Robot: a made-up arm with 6 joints.
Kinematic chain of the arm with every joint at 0, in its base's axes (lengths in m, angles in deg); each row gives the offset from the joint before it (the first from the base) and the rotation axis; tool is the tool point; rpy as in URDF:
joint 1: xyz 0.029 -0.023 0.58 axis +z
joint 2: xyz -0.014 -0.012 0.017 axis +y
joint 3: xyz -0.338 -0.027 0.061 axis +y
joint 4: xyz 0.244 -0.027 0.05 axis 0.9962 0 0.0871
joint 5: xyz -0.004 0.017 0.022 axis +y
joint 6: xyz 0.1 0.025 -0.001 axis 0.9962 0 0.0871
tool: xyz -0.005 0.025 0.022 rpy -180 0 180
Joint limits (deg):
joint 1: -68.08..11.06
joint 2: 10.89..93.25
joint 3: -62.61..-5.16
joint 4: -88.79..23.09
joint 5: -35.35..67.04
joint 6: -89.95..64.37
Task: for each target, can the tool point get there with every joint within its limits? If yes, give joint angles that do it. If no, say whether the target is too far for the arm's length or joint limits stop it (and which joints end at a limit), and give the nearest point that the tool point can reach.
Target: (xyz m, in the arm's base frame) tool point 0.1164 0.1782 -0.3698
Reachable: no: too far | nearest point 0.1310 -0.0052 0.5856 | short by 0.973 m
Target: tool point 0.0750 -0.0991 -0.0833
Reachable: no: joint limits stop it (at a limit: joint 2, joint 3, joint 4, joint 6) | nearest point 0.0727 -0.0954 0.5814 | short by 0.665 m
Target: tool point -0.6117 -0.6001 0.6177
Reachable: no: too far | nearest point -0.0203 -0.2840 0.7163 | short by 0.678 m
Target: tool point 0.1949 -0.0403 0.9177
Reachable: yes | joints -5.66 51.73 -52.46 -52.61 -6.99 -42.00
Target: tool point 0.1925 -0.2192 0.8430
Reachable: yes | joints -47.20 69.81 -53.24 -49.18 9.22 -28.03
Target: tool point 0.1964 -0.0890 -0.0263
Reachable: no: joint limits stop it (at a limit: joint 2, joint 4, joint 6) | nearest point 0.1330 -0.0640 0.5832 | short by 0.613 m
